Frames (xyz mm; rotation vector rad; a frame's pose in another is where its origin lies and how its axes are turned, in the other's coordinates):
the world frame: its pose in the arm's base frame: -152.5 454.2 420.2 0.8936 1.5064 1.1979
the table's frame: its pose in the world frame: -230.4 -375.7 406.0 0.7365 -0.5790 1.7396
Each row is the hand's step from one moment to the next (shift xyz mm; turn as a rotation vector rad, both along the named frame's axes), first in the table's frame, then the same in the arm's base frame.
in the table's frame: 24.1 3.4 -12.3 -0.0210 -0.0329 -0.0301
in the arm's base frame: 10.8 -1.7 25.0 -0.0423 0.0233 0.0099
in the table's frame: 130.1 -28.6 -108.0 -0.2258 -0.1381 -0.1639
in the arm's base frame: 20.7 28.9 167.8 -0.3027 0.0699 -0.0207
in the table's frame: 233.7 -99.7 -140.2 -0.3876 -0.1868 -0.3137
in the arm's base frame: 60.0 108.4 262.4 -0.5283 0.0654 -0.0129
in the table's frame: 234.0 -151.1 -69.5 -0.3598 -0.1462 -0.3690
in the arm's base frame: 93.0 171.0 211.1 -0.5334 0.0204 0.0457
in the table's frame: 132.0 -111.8 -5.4 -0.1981 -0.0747 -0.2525
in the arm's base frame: 67.7 128.3 94.5 -0.3236 -0.0032 0.0621
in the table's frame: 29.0 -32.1 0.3 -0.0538 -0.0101 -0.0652
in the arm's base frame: 14.0 35.8 19.9 -0.0834 -0.0102 0.0140
